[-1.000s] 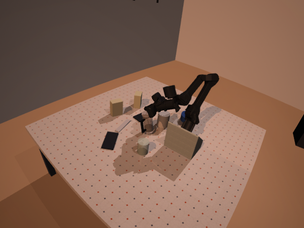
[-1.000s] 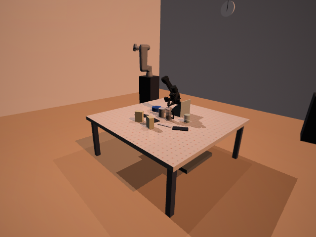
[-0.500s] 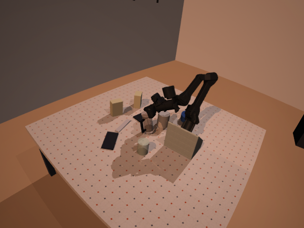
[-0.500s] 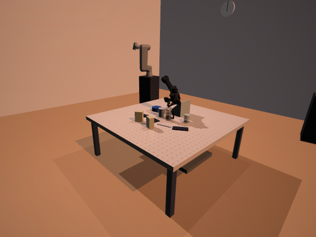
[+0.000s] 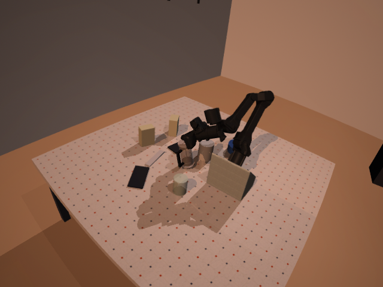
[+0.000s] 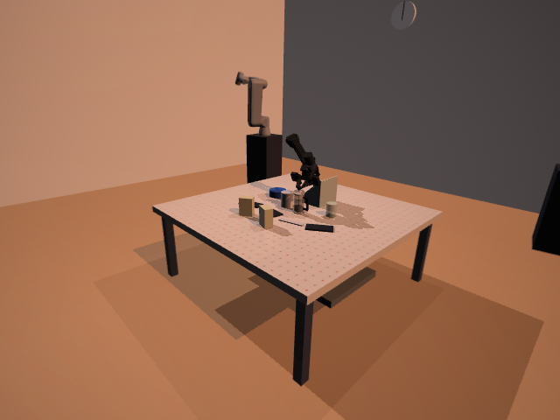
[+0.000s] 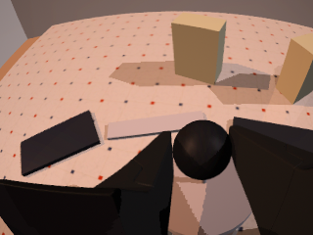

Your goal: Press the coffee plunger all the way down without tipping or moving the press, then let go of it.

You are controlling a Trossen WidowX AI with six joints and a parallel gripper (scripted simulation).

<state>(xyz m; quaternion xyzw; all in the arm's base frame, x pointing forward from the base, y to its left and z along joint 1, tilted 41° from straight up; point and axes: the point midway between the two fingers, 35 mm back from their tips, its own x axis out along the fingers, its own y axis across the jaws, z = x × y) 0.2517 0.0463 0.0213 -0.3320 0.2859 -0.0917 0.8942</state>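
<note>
My gripper tip is now 20 mm past the coffee press, 10 mm to the right of it and 80 mm above it. From my gripper tip the other things lie so: grey strip 130 mm ahead, 40 mm to the left, 160 mm below; then blue disc 210 mm behind, 300 mm to the right, 140 mm below.
</note>
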